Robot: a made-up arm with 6 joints. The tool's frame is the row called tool. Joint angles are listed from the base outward. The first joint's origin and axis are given. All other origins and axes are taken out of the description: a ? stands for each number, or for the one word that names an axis. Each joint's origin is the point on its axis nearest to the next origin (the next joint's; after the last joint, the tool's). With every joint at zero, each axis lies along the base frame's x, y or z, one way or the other. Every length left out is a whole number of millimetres.
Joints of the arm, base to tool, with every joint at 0 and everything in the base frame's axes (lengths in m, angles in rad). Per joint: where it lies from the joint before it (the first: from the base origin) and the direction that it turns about. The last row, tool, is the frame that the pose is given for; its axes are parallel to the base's.
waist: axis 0 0 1 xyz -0.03 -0.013 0.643
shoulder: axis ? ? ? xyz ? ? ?
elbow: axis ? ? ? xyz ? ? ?
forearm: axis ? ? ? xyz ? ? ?
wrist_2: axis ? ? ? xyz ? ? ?
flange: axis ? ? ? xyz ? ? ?
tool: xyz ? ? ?
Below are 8 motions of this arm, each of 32 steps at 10 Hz.
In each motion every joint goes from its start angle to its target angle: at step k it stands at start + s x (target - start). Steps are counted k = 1, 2, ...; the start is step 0. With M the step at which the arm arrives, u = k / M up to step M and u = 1 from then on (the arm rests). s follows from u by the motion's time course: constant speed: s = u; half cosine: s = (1 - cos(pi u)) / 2; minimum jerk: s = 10 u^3 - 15 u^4 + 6 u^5.
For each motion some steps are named. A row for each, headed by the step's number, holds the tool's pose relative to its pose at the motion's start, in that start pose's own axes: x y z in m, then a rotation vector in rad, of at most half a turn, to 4 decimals.
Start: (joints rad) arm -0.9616 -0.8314 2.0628 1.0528 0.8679 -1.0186
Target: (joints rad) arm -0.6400 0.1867 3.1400 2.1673 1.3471 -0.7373
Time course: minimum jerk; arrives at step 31
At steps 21, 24, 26, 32:
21: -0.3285 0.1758 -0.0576 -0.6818 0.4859 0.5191
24: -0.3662 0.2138 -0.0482 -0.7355 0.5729 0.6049
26: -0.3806 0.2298 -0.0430 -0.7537 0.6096 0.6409
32: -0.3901 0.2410 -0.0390 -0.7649 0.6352 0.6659

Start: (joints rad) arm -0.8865 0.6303 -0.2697 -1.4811 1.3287 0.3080
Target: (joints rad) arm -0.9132 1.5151 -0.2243 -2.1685 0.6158 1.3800
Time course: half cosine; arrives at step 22
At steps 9, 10, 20, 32:
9: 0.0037 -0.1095 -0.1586 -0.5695 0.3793 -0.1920
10: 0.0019 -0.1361 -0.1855 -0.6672 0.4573 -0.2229
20: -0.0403 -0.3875 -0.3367 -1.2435 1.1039 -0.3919
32: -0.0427 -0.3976 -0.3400 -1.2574 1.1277 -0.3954

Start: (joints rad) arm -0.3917 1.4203 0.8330 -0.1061 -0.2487 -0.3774
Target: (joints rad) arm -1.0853 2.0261 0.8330 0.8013 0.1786 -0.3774
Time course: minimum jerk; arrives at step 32
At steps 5, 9, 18, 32:
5: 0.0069 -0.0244 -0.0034 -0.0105 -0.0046 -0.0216
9: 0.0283 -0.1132 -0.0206 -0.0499 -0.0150 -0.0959
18: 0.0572 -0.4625 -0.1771 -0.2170 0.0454 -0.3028
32: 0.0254 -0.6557 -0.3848 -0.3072 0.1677 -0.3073

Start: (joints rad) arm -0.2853 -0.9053 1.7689 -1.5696 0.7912 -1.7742
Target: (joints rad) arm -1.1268 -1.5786 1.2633 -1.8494 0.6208 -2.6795
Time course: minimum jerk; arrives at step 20
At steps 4, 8, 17, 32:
4: -0.0280 -0.0375 -0.0145 0.0552 -0.0019 -0.0546
8: -0.1876 -0.1876 -0.0725 0.2961 -0.0559 -0.2974
17: -0.7635 -0.3466 -0.1679 0.8086 -0.5204 -0.8157
32: -0.7891 -0.3446 -0.1706 0.8248 -0.5486 -0.8312

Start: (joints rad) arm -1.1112 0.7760 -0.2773 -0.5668 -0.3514 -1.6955
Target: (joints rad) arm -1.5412 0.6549 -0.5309 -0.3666 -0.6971 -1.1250
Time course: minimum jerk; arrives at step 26
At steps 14, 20, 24, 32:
14: -0.0453 0.0044 0.1461 -0.1721 -0.0690 -0.2105
20: -0.0713 -0.0164 0.2257 -0.2648 -0.0517 -0.3519
24: -0.0772 -0.0235 0.2429 -0.2853 -0.0408 -0.3849
32: -0.0775 -0.0238 0.2438 -0.2863 -0.0402 -0.3866

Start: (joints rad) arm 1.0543 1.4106 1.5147 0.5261 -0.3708 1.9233
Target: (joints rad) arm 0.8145 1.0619 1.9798 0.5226 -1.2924 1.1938
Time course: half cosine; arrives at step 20
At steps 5, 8, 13, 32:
5: -0.0347 -0.0240 -0.0894 0.1401 0.0654 0.0717
8: -0.0968 -0.0528 -0.2049 0.3411 0.1613 0.1553
13: -0.2588 -0.0970 -0.3969 0.7530 0.3597 0.2676
32: -0.4029 -0.1212 -0.5023 1.0631 0.5050 0.3081

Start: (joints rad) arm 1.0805 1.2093 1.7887 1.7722 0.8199 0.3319
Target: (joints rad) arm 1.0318 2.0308 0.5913 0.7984 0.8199 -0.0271
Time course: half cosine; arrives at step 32
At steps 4, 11, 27, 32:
4: 0.0060 0.0527 0.0242 0.0937 -0.0199 0.0201
11: -0.0145 0.3404 0.2170 0.6540 -0.0774 0.1699
27: -0.5401 0.6197 0.9919 2.1100 0.4308 0.9474
32: -0.6013 0.5916 1.0473 2.1955 0.5298 1.0412

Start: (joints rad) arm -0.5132 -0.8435 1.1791 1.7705 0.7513 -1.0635
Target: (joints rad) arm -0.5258 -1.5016 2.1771 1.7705 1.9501 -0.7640
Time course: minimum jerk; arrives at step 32
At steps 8, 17, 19, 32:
8: -0.0464 -0.0498 0.1114 -0.1539 -0.1446 0.0211
17: -0.3713 -0.0868 0.5613 -0.9731 -0.6061 0.1360
19: -0.4710 -0.0508 0.6485 -1.2036 -0.6669 0.1693
32: -0.7625 0.1358 0.8138 -1.8979 -0.6841 0.2753

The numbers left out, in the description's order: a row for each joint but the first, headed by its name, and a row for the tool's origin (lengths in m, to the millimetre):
shoulder: axis 0 1 0, xyz 0.005 -0.004 0
elbow: axis 0 -1 0, xyz -0.004 0 0.443
forearm: axis -1 0 0, xyz 0.583 0 0.011
wrist_2: axis 0 -1 0, xyz 0 -0.077 -0.021
flange: axis -1 0 0, xyz 0.024 0 0.003
tool: xyz 0 0.017 0.018

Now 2 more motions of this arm.
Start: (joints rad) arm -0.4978 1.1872 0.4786 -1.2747 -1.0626 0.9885
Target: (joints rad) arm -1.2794 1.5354 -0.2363 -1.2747 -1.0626 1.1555
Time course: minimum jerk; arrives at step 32
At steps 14, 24, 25, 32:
14: -0.1074 -0.1907 -0.2575 0.4379 -0.0255 -0.0529
24: -0.1511 -0.1904 -0.6209 1.0105 -0.1054 0.0639
25: -0.1497 -0.1825 -0.6386 1.0424 -0.1118 0.0776
32: -0.1446 -0.1605 -0.6788 1.1185 -0.1279 0.1141

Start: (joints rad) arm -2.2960 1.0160 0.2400 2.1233 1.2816 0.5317
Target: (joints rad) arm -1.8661 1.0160 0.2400 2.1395 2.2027 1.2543
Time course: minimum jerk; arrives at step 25
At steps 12, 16, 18, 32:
12: 0.1340 -0.0916 0.0138 -0.4122 -0.5128 -0.2437
16: 0.2179 -0.1458 0.0379 -0.6141 -0.8065 -0.4659
18: 0.2507 -0.1665 0.0510 -0.6779 -0.9156 -0.5687
32: 0.2900 -0.1910 0.0695 -0.7405 -1.0418 -0.7047

